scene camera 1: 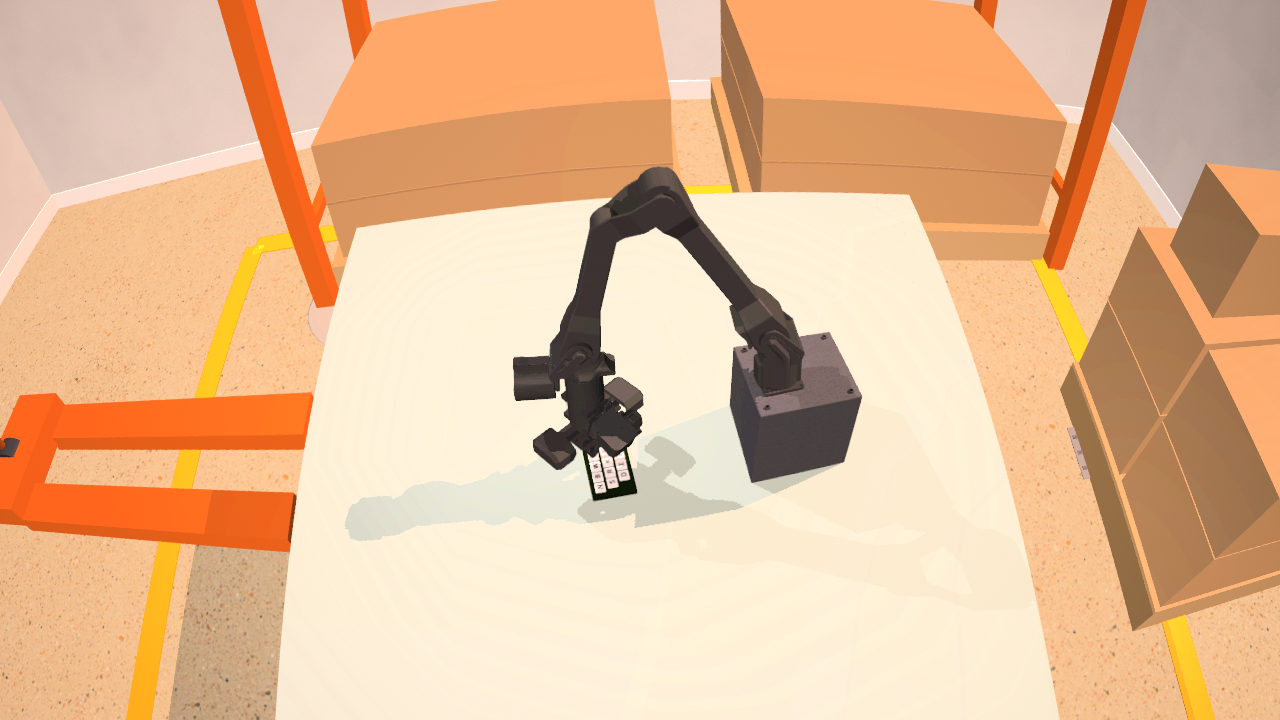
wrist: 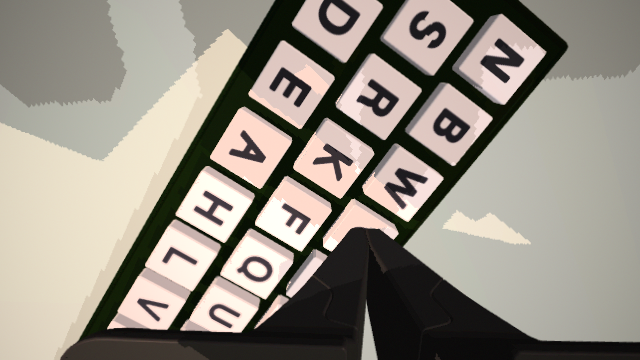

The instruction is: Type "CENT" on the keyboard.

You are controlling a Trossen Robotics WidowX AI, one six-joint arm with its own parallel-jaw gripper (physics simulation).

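Places are measured from the arm's base along level axes (x ahead, y left, z up), in metres.
Pixels of known places: gripper, fingertip midpoint: [scene camera 1: 592, 455] [wrist: 364, 242]; arm's base, link origin: [scene camera 1: 778, 379].
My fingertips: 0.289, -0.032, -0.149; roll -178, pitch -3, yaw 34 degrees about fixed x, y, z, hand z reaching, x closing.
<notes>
Ahead of a thing's pixels: the offset from my fingertips to its middle, as dx, dy, dz. Level surfaces: height alone.
The keyboard @[-0.022, -0.031, -0.010] [scene camera 1: 614, 492] [wrist: 556, 46] is a dark green board with white letter keys, lying on the table, partly hidden below the gripper. In the wrist view the N key @[-0.001, +0.061, -0.004] [wrist: 502, 60] is at its top right corner and the E key @[-0.042, +0.026, -0.004] [wrist: 291, 86] is in the left row. My gripper [wrist: 364, 242] is shut and empty. Its tips are over a key @[-0.001, +0.000, -0.004] [wrist: 360, 218] just below the W key @[-0.001, +0.020, -0.004] [wrist: 404, 183]; that key's letter is hidden. I cannot tell whether the tips touch it. A T key does not show in the wrist view.
The arm's dark base box [scene camera 1: 792, 438] stands on the pale table @[dz -0.019] [scene camera 1: 626, 626], right of the keyboard. Large cardboard boxes [scene camera 1: 501, 98] [scene camera 1: 904, 134] stand behind the table, more boxes [scene camera 1: 1199, 447] at the right. Orange forks [scene camera 1: 179, 420] reach toward the table's left edge.
</notes>
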